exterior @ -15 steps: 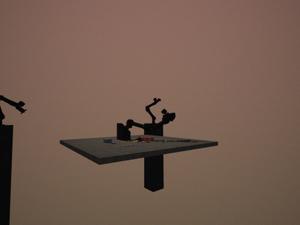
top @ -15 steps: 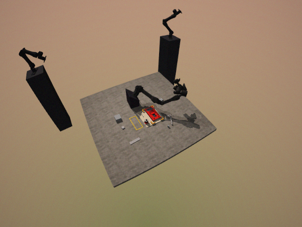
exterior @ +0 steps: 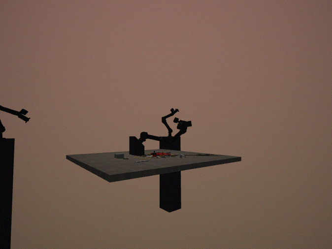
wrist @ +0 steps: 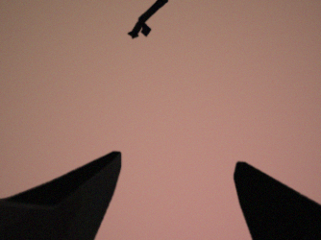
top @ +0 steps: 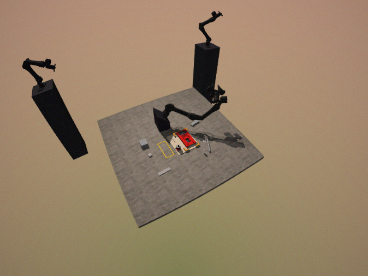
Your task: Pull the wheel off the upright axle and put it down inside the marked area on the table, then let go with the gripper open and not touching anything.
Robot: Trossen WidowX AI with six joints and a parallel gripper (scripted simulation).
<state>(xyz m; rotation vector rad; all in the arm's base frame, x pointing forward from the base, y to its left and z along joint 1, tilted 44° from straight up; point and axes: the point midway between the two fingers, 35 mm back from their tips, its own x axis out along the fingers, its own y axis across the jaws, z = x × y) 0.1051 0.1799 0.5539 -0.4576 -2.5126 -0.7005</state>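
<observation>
My gripper tip is 47 cm to the left of the pale base plate, 39 cm above it and 19 cm short of it. Also, from my gripper tip: flat grey bar 80 cm to the right, 40 cm below, 39 cm ahead.
</observation>
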